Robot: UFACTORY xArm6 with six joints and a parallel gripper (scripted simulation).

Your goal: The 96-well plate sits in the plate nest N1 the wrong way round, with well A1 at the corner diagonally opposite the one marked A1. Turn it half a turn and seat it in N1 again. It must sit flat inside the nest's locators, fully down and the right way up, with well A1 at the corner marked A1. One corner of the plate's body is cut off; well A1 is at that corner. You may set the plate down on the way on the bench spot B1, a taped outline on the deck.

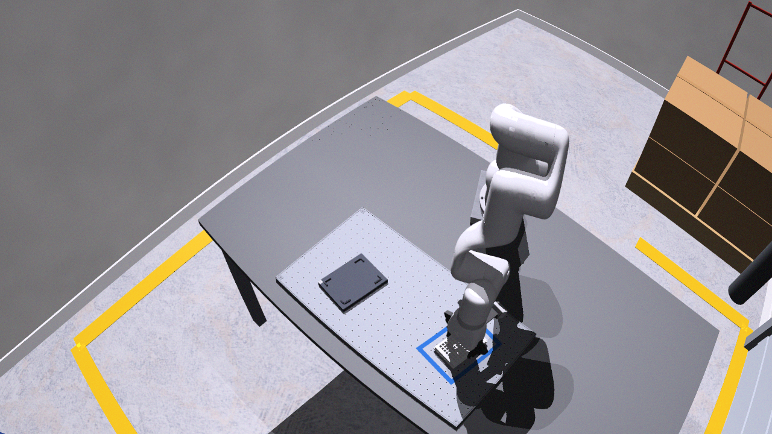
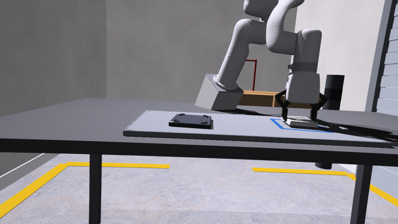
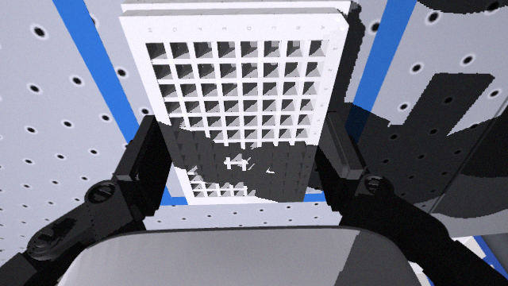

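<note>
The white 96-well plate is 1 cm below my hand. The rest, counted from my hand: A1 label (8 cm ahead, 44 cm to the right, 1 cm below); plate nest N1 (2 cm ahead, 37 cm to the right, 2 cm below).
</note>
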